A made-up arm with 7 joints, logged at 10 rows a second.
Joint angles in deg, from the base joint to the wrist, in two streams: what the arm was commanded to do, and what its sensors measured. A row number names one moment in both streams.
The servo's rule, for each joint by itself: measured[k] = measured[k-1] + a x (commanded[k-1-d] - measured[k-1]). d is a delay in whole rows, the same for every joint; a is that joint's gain. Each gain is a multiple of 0.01, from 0.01 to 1. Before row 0 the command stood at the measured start. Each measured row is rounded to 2 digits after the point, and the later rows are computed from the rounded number. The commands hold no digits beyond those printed.
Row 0, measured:
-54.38, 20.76, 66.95, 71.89, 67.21, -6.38, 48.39
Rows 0 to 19, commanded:
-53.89, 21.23, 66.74, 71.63, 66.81, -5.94, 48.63
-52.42, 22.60, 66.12, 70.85, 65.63, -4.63, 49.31
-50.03, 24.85, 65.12, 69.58, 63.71, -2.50, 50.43
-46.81, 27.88, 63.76, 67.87, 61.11, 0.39, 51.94
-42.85, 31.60, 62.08, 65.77, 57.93, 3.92, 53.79
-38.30, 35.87, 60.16, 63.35, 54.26, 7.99, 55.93
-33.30, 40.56, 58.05, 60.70, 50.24, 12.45, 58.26
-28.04, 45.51, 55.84, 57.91, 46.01, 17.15, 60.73
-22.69, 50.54, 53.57, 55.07, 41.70, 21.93, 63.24
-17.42, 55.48, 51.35, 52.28, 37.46, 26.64, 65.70
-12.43, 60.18, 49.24, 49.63, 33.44, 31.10, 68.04
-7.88, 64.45, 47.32, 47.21, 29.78, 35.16, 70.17
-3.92, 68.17, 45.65, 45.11, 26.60, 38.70, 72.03
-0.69, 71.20, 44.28, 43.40, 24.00, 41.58, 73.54
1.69, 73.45, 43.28, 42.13, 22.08, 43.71, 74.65
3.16, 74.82, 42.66, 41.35, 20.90, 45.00, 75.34
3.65, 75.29, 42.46, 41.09, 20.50, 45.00, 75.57
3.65, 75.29, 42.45, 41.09, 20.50, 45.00, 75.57
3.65, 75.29, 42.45, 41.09, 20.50, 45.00, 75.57
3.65, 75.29, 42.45, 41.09, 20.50, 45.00, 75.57
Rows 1 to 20, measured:
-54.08, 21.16, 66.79, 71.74, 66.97, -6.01, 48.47
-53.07, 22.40, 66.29, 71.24, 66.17, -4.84, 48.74
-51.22, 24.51, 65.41, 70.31, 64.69, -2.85, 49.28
-48.53, 27.41, 64.17, 68.94, 62.54, -0.10, 50.13
-45.07, 31.01, 62.60, 67.16, 59.77, 3.32, 51.30
-40.94, 35.19, 60.77, 65.03, 56.46, 7.29, 52.78
-36.28, 39.81, 58.73, 62.61, 52.73, 11.68, 54.53
-31.25, 44.71, 56.56, 59.98, 48.70, 16.33, 56.51
-26.03, 49.72, 54.32, 57.23, 44.50, 21.09, 58.66
-20.78, 54.67, 52.09, 54.46, 40.28, 25.81, 60.91
-15.69, 59.41, 49.95, 51.76, 36.18, 30.31, 63.19
-10.93, 63.74, 47.98, 49.21, 32.34, 34.43, 65.42
-6.65, 67.55, 46.23, 46.91, 28.90, 38.06, 67.54
-3.01, 70.69, 44.77, 44.94, 25.96, 41.05, 69.46
-0.14, 73.06, 43.65, 43.37, 23.63, 43.31, 71.12
1.87, 74.57, 42.91, 42.24, 21.99, 44.75, 72.47
2.96, 75.19, 42.57, 41.60, 21.10, 44.96, 73.46
3.38, 75.28, 42.48, 41.31, 20.74, 44.99, 74.14
3.54, 75.29, 42.46, 41.19, 20.60, 45.00, 74.60
3.61, 75.29, 42.45, 41.13, 20.54, 45.00, 74.91
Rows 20 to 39, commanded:
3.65, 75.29, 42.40, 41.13, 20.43, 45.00, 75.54
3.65, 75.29, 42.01, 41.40, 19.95, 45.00, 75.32
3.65, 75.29, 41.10, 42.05, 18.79, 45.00, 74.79
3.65, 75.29, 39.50, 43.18, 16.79, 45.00, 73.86
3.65, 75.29, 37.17, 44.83, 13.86, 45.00, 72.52
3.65, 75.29, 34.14, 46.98, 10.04, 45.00, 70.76
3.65, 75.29, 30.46, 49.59, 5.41, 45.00, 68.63
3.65, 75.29, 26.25, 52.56, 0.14, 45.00, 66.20
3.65, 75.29, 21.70, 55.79, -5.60, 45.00, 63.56
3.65, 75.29, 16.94, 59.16, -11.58, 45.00, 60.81
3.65, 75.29, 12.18, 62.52, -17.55, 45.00, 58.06
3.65, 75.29, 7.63, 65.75, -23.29, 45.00, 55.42
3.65, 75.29, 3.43, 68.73, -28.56, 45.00, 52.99
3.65, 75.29, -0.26, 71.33, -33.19, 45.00, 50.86
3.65, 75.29, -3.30, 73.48, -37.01, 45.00, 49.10
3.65, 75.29, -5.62, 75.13, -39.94, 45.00, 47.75
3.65, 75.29, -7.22, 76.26, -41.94, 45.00, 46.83
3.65, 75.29, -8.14, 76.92, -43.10, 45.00, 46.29
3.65, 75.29, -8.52, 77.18, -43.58, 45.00, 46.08
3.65, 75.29, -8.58, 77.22, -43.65, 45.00, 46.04
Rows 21 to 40, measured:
3.63, 75.29, 42.41, 41.13, 20.47, 45.00, 75.11
3.64, 75.29, 42.11, 41.28, 20.16, 45.00, 75.18
3.65, 75.29, 41.35, 41.71, 19.34, 45.00, 75.06
3.65, 75.29, 39.96, 42.53, 17.81, 45.00, 74.68
3.65, 75.29, 37.87, 43.82, 15.44, 45.00, 73.99
3.65, 75.29, 35.07, 45.59, 12.20, 45.00, 72.96
3.65, 75.29, 31.61, 47.83, 8.13, 45.00, 71.57
3.65, 75.29, 27.59, 50.48, 3.34, 45.00, 69.85
3.65, 75.29, 23.17, 53.45, -2.02, 45.00, 67.84
3.65, 75.29, 18.50, 56.65, -7.76, 45.00, 65.59
3.65, 75.29, 13.76, 59.94, -13.63, 45.00, 63.18
3.65, 75.29, 9.16, 63.19, -19.43, 45.00, 60.70
3.65, 75.29, 4.86, 66.29, -24.91, 45.00, 58.23
3.65, 75.29, 1.02, 69.11, -29.88, 45.00, 55.87
3.65, 75.29, -2.22, 71.56, -34.16, 45.00, 53.70
3.65, 75.29, -4.77, 73.56, -37.63, 45.00, 51.80
3.65, 75.29, -6.61, 75.07, -40.22, 45.00, 50.21
3.65, 75.29, -7.76, 76.11, -41.95, 45.00, 48.96
3.65, 75.29, -8.33, 76.71, -42.93, 45.00, 48.04
3.65, 75.29, -8.52, 77.00, -43.36, 45.00, 47.40

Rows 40 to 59, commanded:
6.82, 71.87, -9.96, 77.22, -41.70, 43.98, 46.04
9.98, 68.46, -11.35, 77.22, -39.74, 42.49, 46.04
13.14, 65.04, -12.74, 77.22, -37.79, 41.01, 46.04
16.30, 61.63, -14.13, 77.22, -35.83, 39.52, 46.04
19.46, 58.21, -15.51, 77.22, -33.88, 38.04, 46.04
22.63, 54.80, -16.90, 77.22, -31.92, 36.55, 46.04
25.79, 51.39, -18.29, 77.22, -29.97, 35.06, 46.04
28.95, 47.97, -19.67, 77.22, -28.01, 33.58, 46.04
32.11, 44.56, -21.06, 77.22, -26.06, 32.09, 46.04
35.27, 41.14, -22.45, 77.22, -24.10, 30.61, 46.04
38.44, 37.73, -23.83, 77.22, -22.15, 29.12, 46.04
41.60, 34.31, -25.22, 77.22, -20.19, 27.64, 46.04
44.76, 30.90, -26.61, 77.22, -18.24, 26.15, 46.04
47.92, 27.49, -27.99, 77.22, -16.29, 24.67, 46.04
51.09, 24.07, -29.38, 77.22, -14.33, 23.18, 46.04
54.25, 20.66, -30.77, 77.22, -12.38, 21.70, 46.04
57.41, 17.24, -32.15, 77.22, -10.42, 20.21, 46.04
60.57, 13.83, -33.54, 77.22, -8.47, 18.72, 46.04
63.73, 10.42, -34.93, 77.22, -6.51, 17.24, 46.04
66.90, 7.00, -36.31, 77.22, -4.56, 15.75, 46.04
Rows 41 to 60, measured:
5.58, 72.35, -9.60, 77.12, -42.36, 44.13, 46.96
8.26, 69.00, -10.91, 77.18, -40.79, 42.74, 46.67
11.24, 65.59, -12.28, 77.20, -38.99, 41.27, 46.47
14.33, 62.18, -13.67, 77.21, -37.09, 39.78, 46.33
17.46, 58.77, -15.05, 77.22, -35.16, 38.30, 46.24
20.61, 55.36, -16.44, 77.22, -33.22, 36.81, 46.18
23.77, 51.95, -17.83, 77.22, -31.27, 35.32, 46.14
26.93, 48.53, -19.21, 77.22, -29.31, 33.84, 46.11
30.09, 45.12, -20.60, 77.22, -27.36, 32.35, 46.09
33.25, 41.70, -21.99, 77.22, -25.40, 30.87, 46.07
36.42, 38.29, -23.37, 77.22, -23.45, 29.38, 46.06
39.58, 34.87, -24.76, 77.22, -21.49, 27.90, 46.05
42.74, 31.46, -26.15, 77.22, -19.54, 26.41, 46.05
45.90, 28.05, -27.53, 77.22, -17.59, 24.93, 46.05
49.07, 24.63, -28.92, 77.22, -15.63, 23.44, 46.05
52.23, 21.22, -30.31, 77.22, -13.68, 21.96, 46.05
55.39, 17.80, -31.69, 77.22, -11.72, 20.47, 46.05
58.55, 14.39, -33.08, 77.22, -9.77, 18.98, 46.05
61.71, 10.98, -34.47, 77.22, -7.81, 17.50, 46.05
64.88, 7.56, -35.85, 77.22, -5.86, 16.01, 46.05

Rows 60 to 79, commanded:
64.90, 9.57, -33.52, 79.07, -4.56, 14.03, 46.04
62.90, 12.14, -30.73, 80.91, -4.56, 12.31, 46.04
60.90, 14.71, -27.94, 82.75, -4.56, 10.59, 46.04
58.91, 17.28, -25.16, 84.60, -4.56, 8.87, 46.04
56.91, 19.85, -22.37, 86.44, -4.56, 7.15, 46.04
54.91, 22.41, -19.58, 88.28, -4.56, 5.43, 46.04
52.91, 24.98, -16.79, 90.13, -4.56, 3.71, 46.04
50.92, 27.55, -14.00, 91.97, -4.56, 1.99, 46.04
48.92, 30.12, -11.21, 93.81, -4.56, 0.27, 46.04
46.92, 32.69, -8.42, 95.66, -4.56, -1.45, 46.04
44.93, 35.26, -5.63, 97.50, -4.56, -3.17, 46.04
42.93, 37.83, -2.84, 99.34, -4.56, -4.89, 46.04
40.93, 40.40, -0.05, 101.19, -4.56, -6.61, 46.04
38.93, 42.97, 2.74, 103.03, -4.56, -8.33, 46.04
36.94, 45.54, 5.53, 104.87, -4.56, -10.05, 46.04
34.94, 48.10, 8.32, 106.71, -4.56, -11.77, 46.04
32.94, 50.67, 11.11, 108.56, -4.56, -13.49, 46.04
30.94, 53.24, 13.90, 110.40, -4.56, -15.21, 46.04
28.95, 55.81, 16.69, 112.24, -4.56, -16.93, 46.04
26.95, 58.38, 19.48, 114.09, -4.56, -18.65, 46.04
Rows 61 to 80, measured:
64.89, 9.29, -34.10, 78.26, -5.08, 14.33, 46.05
63.68, 11.74, -31.57, 79.74, -4.77, 12.61, 46.05
61.98, 14.29, -28.85, 81.43, -4.64, 10.89, 46.05
60.11, 16.86, -26.08, 83.21, -4.59, 9.17, 46.05
58.16, 19.43, -23.30, 85.02, -4.57, 7.45, 46.05
56.18, 21.99, -20.51, 86.85, -4.56, 5.73, 46.05
54.19, 24.56, -17.72, 88.69, -4.56, 4.01, 46.05
52.20, 27.13, -14.93, 90.53, -4.56, 2.29, 46.05
50.20, 29.70, -12.14, 92.37, -4.56, 0.57, 46.05
48.20, 32.27, -9.35, 94.21, -4.56, -1.15, 46.05
46.21, 34.84, -6.56, 96.05, -4.56, -2.87, 46.05
44.21, 37.41, -3.77, 97.89, -4.56, -4.59, 46.05
42.21, 39.98, -0.98, 99.74, -4.56, -6.31, 46.05
40.21, 42.55, 1.81, 101.58, -4.56, -8.03, 46.05
38.22, 45.12, 4.60, 103.42, -4.56, -9.75, 46.05
36.22, 47.68, 7.39, 105.26, -4.56, -11.47, 46.05
34.22, 50.25, 10.18, 107.11, -4.56, -13.19, 46.05
32.22, 52.82, 12.97, 108.95, -4.56, -14.91, 46.05
30.23, 55.39, 15.76, 110.79, -4.56, -16.63, 46.05
28.23, 57.96, 18.55, 112.64, -4.56, -18.35, 46.05

